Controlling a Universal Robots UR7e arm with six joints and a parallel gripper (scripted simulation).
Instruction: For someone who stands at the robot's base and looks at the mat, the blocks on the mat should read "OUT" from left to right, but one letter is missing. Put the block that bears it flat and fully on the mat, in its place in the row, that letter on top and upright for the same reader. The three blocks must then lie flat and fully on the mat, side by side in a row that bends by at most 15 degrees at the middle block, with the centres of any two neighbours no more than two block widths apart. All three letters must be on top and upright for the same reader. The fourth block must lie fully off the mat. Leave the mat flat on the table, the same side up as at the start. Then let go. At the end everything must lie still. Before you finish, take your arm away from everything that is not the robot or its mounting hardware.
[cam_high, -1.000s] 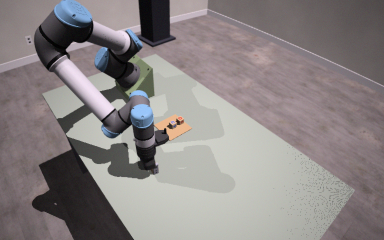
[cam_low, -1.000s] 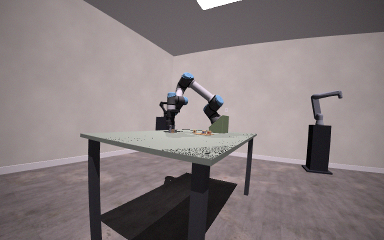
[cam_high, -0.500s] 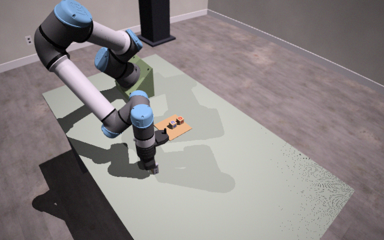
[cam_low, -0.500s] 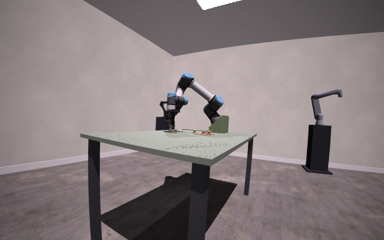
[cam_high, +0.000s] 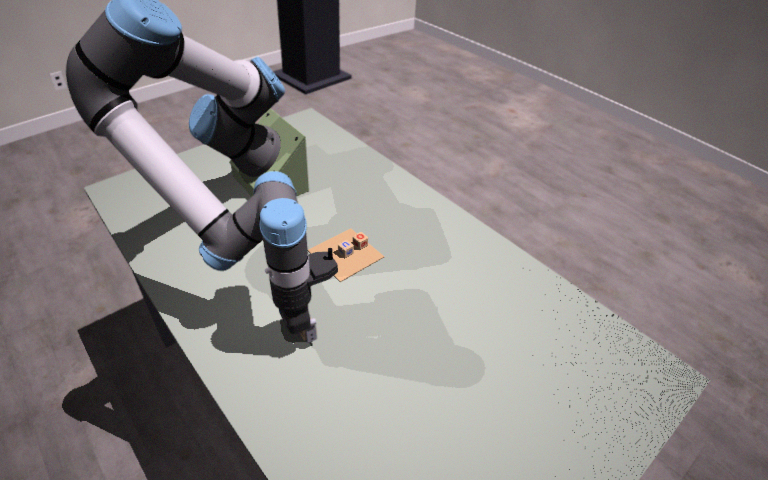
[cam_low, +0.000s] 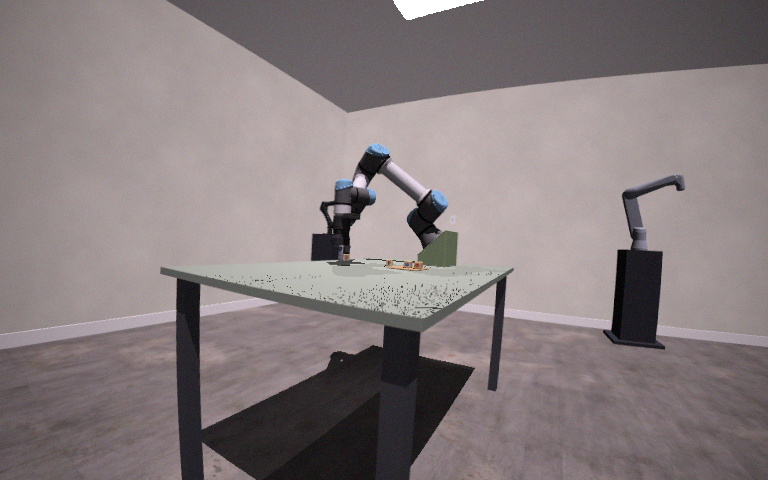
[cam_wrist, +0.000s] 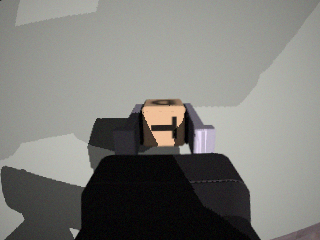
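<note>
Right now my hand is 24 cm to the right of the orange mat, 15 cm past it and 4 cm above it. Also, from my hand: block 21 cm behind, 12 cm to the left, 2 cm below.
</note>
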